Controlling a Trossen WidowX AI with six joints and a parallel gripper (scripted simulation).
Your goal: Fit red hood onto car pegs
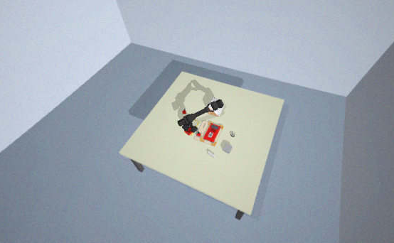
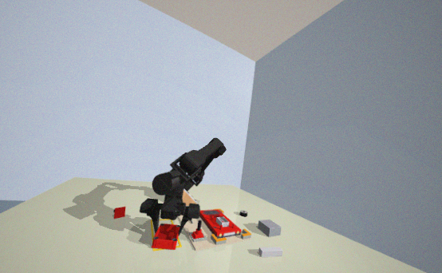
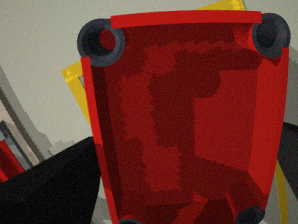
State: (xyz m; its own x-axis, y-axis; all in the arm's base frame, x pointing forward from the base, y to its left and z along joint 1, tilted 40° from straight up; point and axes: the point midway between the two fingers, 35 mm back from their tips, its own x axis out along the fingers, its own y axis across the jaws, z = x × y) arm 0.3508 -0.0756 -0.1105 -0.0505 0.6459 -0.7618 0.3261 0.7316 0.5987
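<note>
The red hood lies 10 mm below my gripper tip. Round my gripper tip: small black cylinder (130 mm behind, 420 mm to the left, 10 mm below); then pale grey bar (160 mm ahead, 310 mm to the left, 10 mm below); then grey engine block (20 mm behind, 230 mm to the left).
</note>
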